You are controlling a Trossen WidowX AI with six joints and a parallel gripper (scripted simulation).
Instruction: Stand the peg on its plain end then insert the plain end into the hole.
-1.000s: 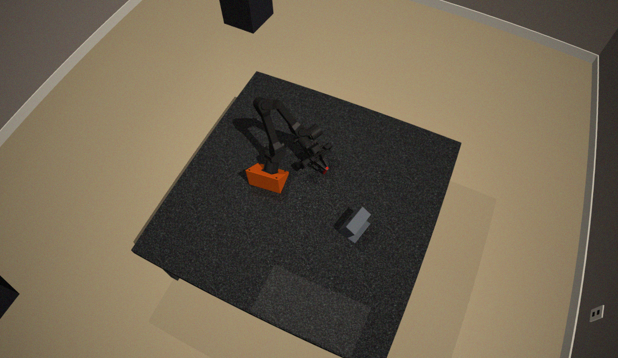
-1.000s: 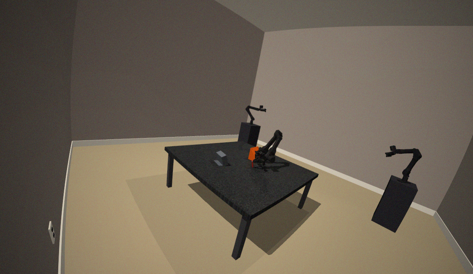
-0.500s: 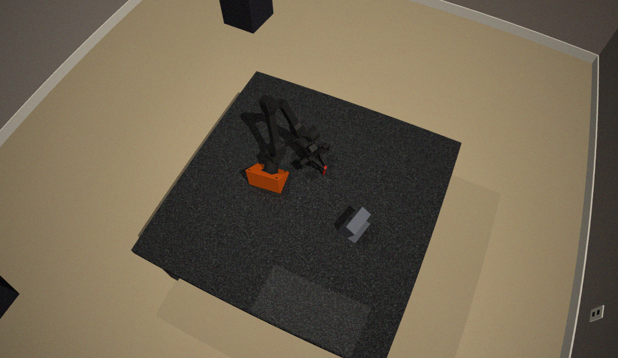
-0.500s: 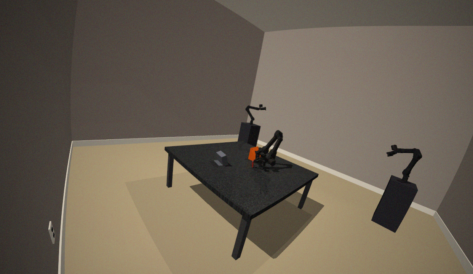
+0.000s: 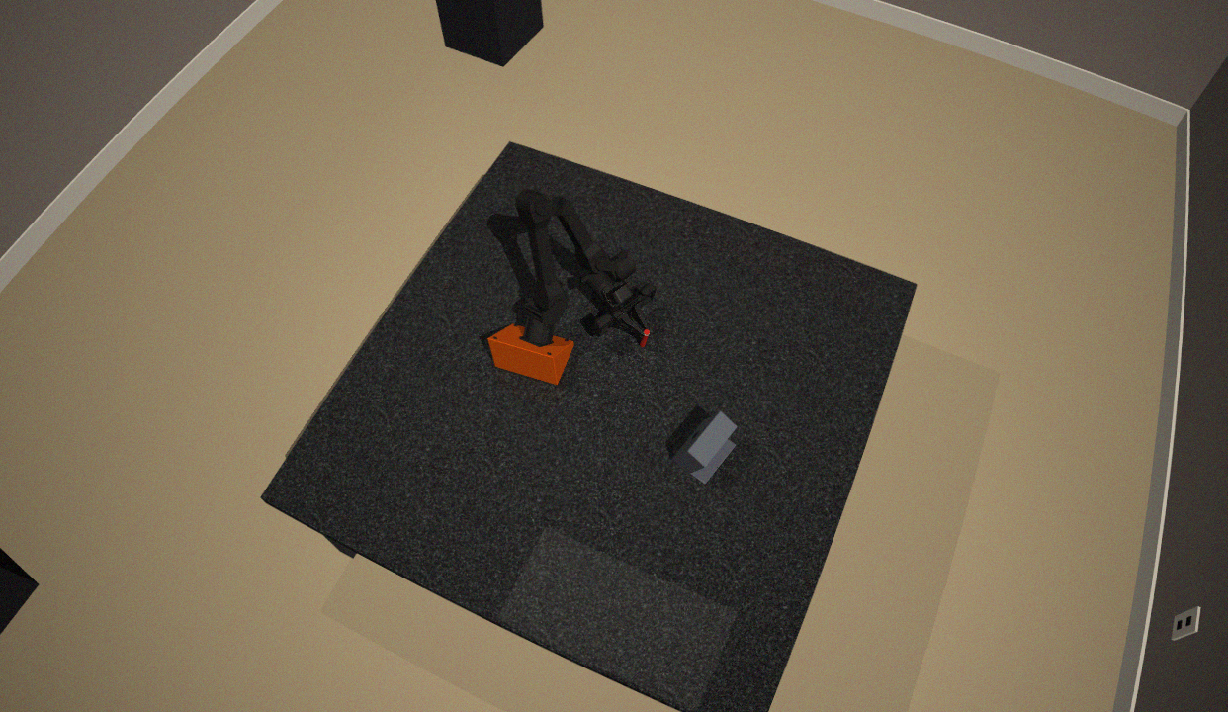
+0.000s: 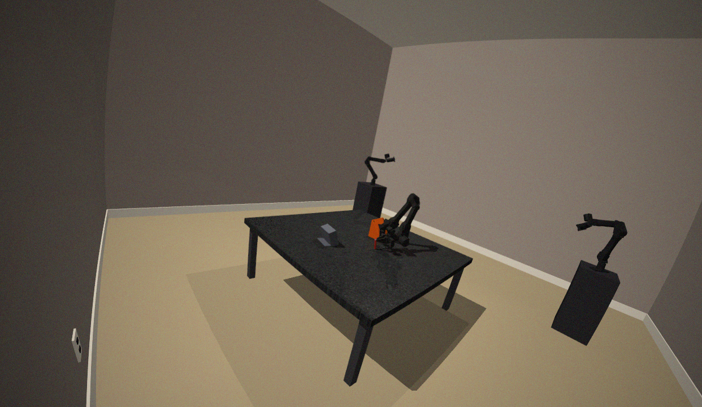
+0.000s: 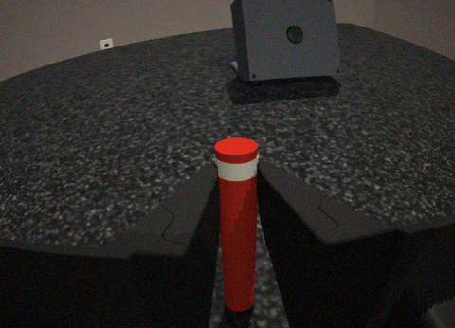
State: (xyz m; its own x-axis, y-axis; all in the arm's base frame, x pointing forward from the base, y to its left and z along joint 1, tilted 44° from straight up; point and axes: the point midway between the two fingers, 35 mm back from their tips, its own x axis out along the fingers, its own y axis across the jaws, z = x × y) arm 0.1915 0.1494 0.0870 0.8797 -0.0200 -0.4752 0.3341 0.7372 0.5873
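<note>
Right now my gripper tip is 1 cm above the red peg. Also, from my gripper tip: grey sloped panel 26 cm ahead, 19 cm to the right, 2 cm below.
</note>
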